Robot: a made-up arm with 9 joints. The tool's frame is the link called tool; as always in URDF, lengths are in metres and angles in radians. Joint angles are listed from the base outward.
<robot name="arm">
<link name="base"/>
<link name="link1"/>
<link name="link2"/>
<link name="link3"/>
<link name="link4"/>
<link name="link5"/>
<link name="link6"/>
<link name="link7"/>
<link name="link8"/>
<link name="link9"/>
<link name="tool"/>
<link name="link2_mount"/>
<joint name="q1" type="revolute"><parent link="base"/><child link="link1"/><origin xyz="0.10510 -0.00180 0.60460" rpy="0.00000 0.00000 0.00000"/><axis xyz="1 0 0"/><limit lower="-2.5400" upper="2.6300"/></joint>
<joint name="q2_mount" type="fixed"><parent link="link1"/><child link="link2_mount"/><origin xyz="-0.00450 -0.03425 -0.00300" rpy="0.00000 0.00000 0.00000"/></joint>
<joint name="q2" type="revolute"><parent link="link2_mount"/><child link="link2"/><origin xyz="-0.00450 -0.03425 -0.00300" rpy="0.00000 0.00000 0.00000"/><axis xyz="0 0 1"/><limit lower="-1.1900" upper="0.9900"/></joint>
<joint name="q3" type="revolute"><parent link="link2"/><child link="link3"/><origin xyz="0.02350 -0.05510 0.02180" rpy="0.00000 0.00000 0.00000"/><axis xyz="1 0 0"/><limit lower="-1.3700" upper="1.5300"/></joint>
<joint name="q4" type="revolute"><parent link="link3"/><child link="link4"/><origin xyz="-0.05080 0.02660 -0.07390" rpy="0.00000 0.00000 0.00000"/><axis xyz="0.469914 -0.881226 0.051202"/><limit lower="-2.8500" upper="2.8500"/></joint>
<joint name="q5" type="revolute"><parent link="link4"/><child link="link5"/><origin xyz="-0.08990 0.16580 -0.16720" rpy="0.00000 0.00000 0.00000"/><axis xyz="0 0 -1"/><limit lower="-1.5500" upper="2.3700"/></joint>
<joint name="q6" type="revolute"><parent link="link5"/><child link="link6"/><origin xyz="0.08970 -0.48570 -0.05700" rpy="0.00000 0.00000 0.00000"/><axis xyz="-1 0 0"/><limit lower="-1.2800" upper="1.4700"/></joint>
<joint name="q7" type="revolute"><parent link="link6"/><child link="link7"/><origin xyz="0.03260 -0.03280 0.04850" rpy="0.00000 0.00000 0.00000"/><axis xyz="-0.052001 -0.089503 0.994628"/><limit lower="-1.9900" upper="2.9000"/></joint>
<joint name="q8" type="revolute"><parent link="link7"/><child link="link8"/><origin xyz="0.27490 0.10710 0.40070" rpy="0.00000 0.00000 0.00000"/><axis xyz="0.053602 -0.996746 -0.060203"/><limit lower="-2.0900" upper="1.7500"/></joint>
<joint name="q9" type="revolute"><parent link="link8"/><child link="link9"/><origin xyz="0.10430 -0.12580 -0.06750" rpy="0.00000 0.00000 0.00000"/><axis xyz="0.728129 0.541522 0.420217"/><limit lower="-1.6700" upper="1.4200"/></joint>
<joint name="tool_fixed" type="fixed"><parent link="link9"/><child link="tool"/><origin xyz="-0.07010 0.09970 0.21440" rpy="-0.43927 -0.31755 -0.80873"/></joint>
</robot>
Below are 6 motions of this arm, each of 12 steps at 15 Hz.
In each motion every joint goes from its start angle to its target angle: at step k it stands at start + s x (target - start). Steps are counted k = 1, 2, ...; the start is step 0. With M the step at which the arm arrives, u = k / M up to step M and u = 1 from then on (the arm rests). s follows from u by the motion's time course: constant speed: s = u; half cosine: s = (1 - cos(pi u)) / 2; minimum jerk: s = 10 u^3 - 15 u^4 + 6 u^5.
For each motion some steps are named. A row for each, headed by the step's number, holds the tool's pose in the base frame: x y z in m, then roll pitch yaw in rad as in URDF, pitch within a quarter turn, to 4 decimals.
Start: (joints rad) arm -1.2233 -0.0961 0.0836 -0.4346 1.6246 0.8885 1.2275 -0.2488 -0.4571
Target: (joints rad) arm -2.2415 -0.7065 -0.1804 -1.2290 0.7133 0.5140 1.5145 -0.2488 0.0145
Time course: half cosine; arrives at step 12
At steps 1, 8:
1: 0.0440 -0.1804 0.5045 -2.9667 -0.8325 -0.4213
8: 0.1763 -0.1563 0.5621 -3.0691 -1.1797 -0.8196

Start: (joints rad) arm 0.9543 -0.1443 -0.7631 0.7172 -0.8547 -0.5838 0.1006 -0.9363 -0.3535
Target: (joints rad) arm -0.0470 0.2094 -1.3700 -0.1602 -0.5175 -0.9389 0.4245 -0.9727 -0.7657
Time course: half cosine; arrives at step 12
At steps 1, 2, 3, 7, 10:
1: 0.5039 -0.2251 1.0195 -0.4020 -0.3730 0.2514
2: 0.5193 -0.1886 1.0129 -0.4774 -0.3389 0.2955
3: 0.5408 -0.1364 0.9970 -0.5920 -0.2783 0.3528
7: 0.6060 0.0210 0.8773 -1.2523 0.0947 0.4070
10: 0.5961 0.0611 0.8734 -1.7268 0.1933 0.2924

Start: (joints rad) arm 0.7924 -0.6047 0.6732 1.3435 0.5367 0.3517 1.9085 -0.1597 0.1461
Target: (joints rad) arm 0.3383 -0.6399 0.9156 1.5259 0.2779 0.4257 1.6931 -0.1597 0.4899
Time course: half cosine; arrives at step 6
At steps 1, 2, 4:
1: -0.1528 0.1906 0.7676 0.7964 -0.4396 -1.5750
2: -0.1452 0.1762 0.7580 0.7885 -0.4963 -1.5654
4: -0.1354 0.1353 0.7479 0.7610 -0.6430 -1.5407

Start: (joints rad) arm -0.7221 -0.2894 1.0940 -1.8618 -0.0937 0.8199 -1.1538 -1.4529 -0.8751
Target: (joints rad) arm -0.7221 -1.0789 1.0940 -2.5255 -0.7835 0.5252 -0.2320 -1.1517 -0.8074
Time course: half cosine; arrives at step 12
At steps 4, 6, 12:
4: 0.2872 -0.1644 0.2196 3.0989 0.2372 -0.7331
6: 0.2247 -0.0751 0.1499 -3.0260 0.5886 -0.8121
12: 0.2079 0.1684 0.1601 -2.0207 1.1874 -0.3233

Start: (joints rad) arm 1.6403 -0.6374 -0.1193 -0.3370 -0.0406 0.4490 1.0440 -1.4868 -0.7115
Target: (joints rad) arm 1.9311 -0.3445 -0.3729 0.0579 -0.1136 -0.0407 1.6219 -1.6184 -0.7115
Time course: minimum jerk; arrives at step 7
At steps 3, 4, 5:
3: 0.0409 -0.0330 0.6485 -0.3848 -0.2704 0.6156
4: -0.0428 -0.0868 0.5972 -0.3809 -0.5416 0.5112
5: -0.1147 -0.1090 0.5287 -0.3629 -0.7728 0.3942

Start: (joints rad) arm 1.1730 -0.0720 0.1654 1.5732 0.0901 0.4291 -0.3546 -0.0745 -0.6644
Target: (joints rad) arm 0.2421 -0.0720 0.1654 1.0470 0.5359 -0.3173 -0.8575 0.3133 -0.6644
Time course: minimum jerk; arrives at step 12
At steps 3, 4, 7, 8, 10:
3: 0.0270 -0.3417 0.2093 -0.5668 0.7754 -2.9042
4: 0.0432 -0.3633 0.1768 -0.5586 0.7825 -2.8707
7: 0.0721 -0.4890 0.0578 -0.5999 0.6927 -2.7948
8: 0.0611 -0.5393 0.0310 -0.6264 0.6319 -2.7965
10: 0.0302 -0.6104 0.0086 -0.6591 0.5384 -2.8151

